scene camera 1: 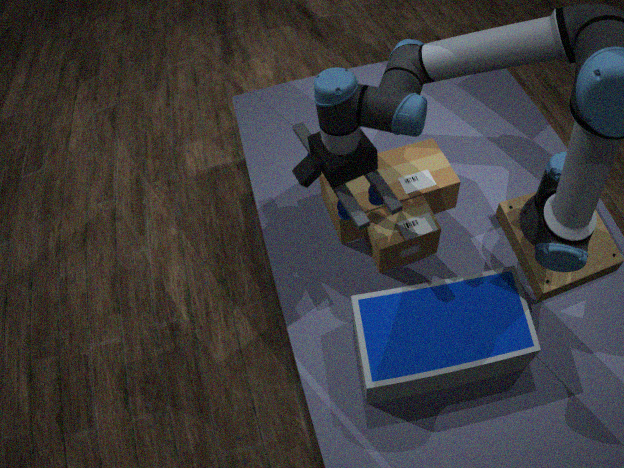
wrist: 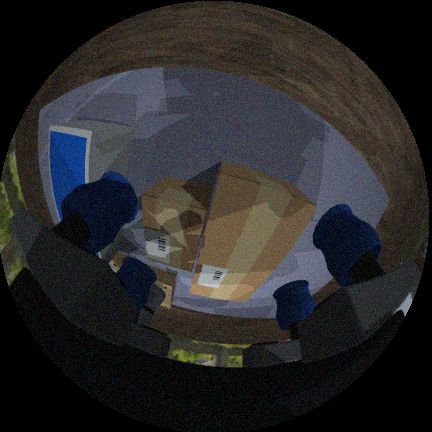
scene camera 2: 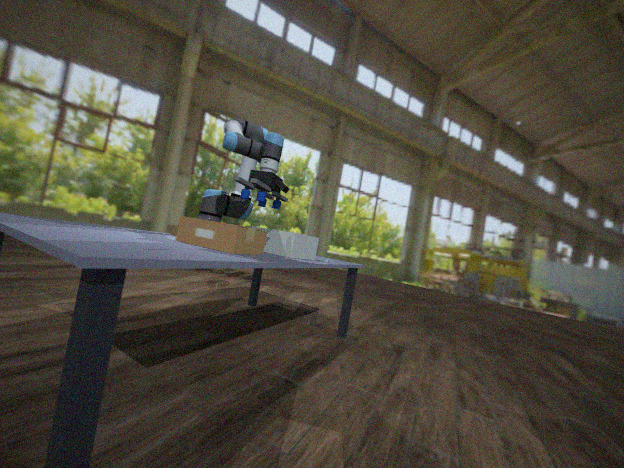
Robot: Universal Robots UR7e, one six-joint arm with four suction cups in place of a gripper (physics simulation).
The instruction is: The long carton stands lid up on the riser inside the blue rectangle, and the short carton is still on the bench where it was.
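Places are measured from the arm's base along level axes (x ahead, y left, z up), in metres.
Pixels of known places: hand, its tool point: (wrist: 221,260) (scene camera 2: 261,203).
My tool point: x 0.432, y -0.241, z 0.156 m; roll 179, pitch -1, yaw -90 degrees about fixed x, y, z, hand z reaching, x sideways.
Observation:
Ahead of a thing's pixels: the offset from my tool point to its middle. Level surfaces: height alone.
The long carton {dx -0.135, dy -0.044, dz -0.157 m} (scene camera 1: 423,153) (scene camera 2: 216,235) (wrist: 252,225) stands on the bench {dz -0.208 m} (scene camera 1: 302,272) (scene camera 2: 126,246) (wrist: 250,115), with a white barcode label on its top. The short carton {dx -0.093, dy +0.082, dz -0.157 m} (scene camera 1: 398,255) (wrist: 172,207) stands on the bench close beside its long side, on the riser's side; I cannot make it out in scene camera 2. The grey riser {dx -0.043, dy +0.349, dz -0.148 m} (scene camera 1: 453,378) (scene camera 2: 302,245) (wrist: 107,155) bears the blue rectangle {dx -0.043, dy +0.349, dz -0.088 m} (scene camera 1: 443,327) (wrist: 67,160), and no carton stands on it. My suction gripper (scene camera 1: 360,202) (scene camera 2: 261,198) (wrist: 220,250) is open; its blue cups hang above the cartons, apart from them and holding nothing.
The arm's wooden base plate (scene camera 1: 579,279) stands on the bench, right of the cartons and behind the riser's right end in scene camera 1. The bench's left edge runs near the cartons and the riser there. The forearm (scene camera 1: 493,47) reaches over the far part of the bench.

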